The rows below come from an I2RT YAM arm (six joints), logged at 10 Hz.
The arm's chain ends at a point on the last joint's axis. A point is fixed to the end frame.
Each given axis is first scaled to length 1.
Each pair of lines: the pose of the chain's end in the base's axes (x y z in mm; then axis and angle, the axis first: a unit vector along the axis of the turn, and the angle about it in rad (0 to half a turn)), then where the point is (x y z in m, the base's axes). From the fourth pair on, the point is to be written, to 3 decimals.
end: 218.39 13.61 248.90 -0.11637 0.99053 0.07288 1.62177
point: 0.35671 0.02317 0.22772
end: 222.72 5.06 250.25 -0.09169 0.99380 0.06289 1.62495
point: 0.36115 0.00995 0.22819
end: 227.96 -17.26 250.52 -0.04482 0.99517 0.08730 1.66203
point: 0.36539 -0.01379 0.22270
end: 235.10 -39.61 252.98 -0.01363 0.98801 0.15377 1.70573
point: 0.371 -0.028 0.220
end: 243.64 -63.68 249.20 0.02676 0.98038 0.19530 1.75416
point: 0.378 -0.048 0.211
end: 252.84 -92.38 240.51 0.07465 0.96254 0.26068 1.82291
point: 0.384 -0.069 0.197
